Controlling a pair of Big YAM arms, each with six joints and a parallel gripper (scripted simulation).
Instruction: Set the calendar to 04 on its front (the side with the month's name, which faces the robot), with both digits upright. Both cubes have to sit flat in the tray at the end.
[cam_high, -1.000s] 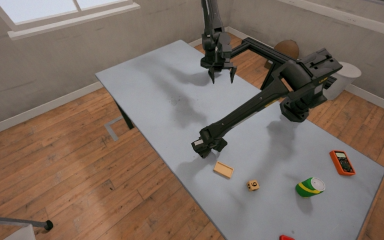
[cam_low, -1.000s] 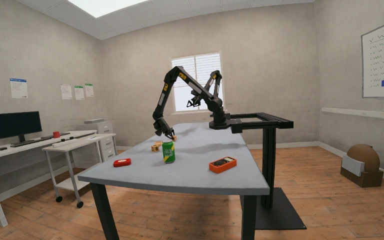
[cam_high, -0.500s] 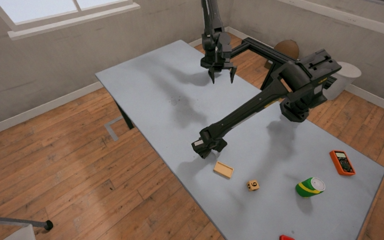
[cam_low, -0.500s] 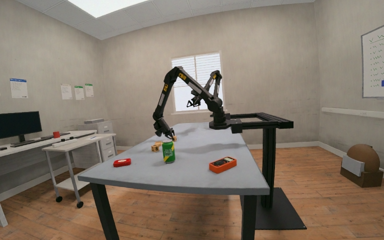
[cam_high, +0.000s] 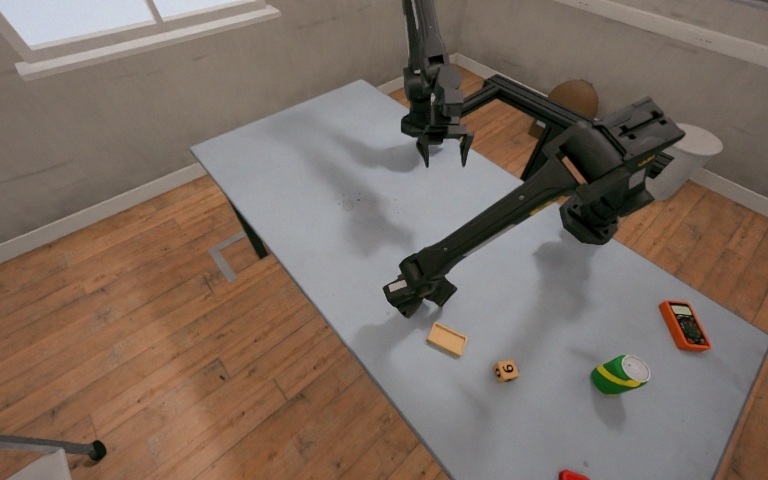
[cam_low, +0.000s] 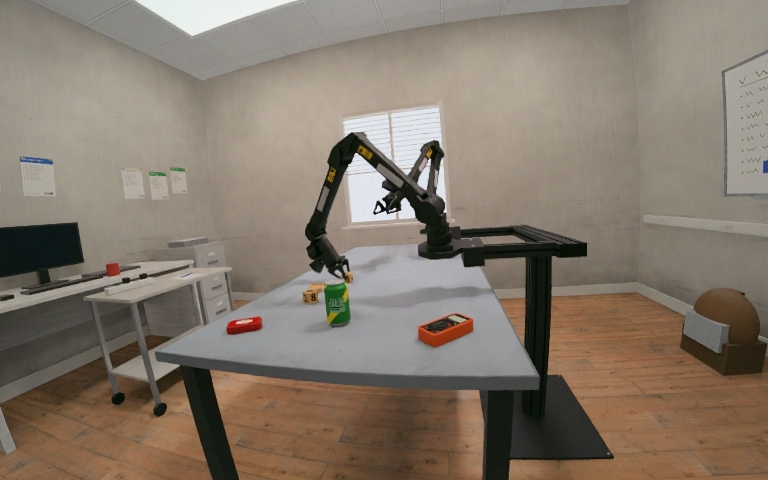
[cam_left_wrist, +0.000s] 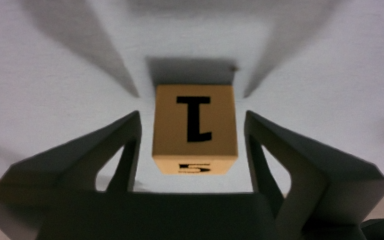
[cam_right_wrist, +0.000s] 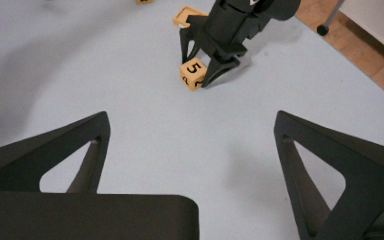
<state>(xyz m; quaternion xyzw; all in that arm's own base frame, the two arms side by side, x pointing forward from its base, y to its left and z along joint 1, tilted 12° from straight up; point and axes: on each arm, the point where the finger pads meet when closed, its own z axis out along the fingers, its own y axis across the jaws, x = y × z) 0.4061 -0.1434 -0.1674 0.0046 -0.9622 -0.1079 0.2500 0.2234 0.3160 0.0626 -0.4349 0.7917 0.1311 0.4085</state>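
Now: left hand 11 cm to the right of the wooden calendar tray, 10 cm short of it and 1 cm above it. Also, from my left hand: orange multimeter (53 cm to the left, 39 cm behind); then red tin (51 cm to the left, 17 cm ahead); then green can (44 cm to the left, 10 cm behind, 4 cm above).
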